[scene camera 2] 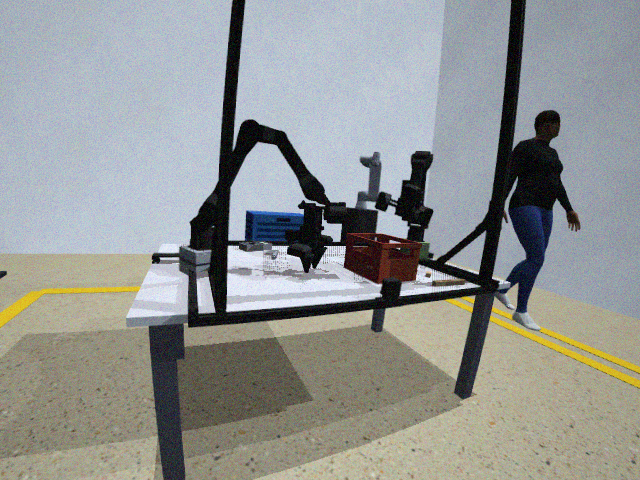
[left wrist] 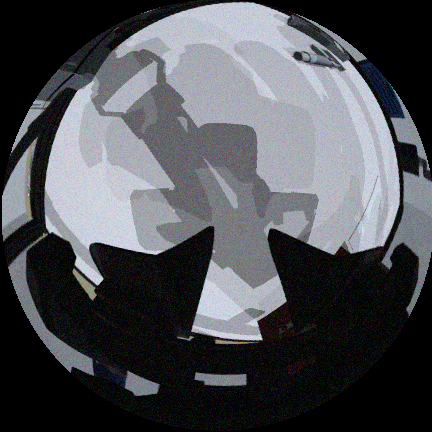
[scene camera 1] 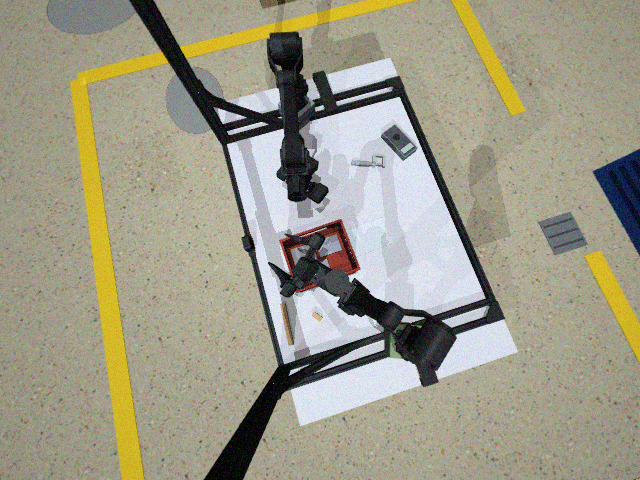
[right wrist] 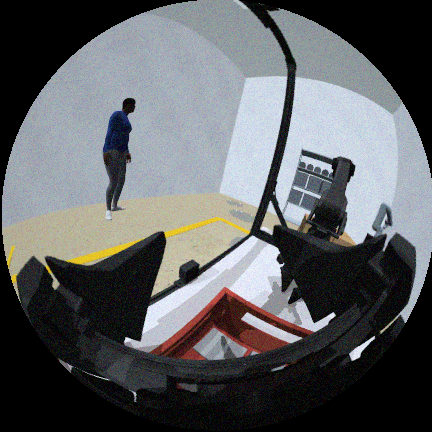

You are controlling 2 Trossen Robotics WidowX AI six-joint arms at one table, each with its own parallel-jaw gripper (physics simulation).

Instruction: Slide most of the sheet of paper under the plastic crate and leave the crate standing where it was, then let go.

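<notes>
The red plastic crate (scene camera 1: pixel 349 246) (scene camera 2: pixel 379 264) (left wrist: pixel 275 322) (right wrist: pixel 200 317) stands upright on the table. The white sheet of paper is hard to tell from the white table; a faint pale patch (scene camera 1: pixel 373 235) lies right of the crate in scene camera 1, and its extent under the crate is unclear. My left gripper (scene camera 2: pixel 311 267) (left wrist: pixel 241 232) is partly open and empty, pointing down low over the table, left of the crate in scene camera 2; its fingers are mostly hidden in scene camera 1. My right gripper (scene camera 1: pixel 278 249) (right wrist: pixel 220 233) is wide open and empty, above the crate's left side in scene camera 1.
A dark boxy device (scene camera 1: pixel 398 142) (scene camera 2: pixel 254 246) and a grey caliper-like tool (scene camera 1: pixel 368 162) (left wrist: pixel 312 59) lie near the upper right in scene camera 1. A wooden strip (scene camera 1: pixel 287 324) (scene camera 2: pixel 448 282) and a small orange block (scene camera 1: pixel 316 315) lie below the crate there. A black frame edges the table.
</notes>
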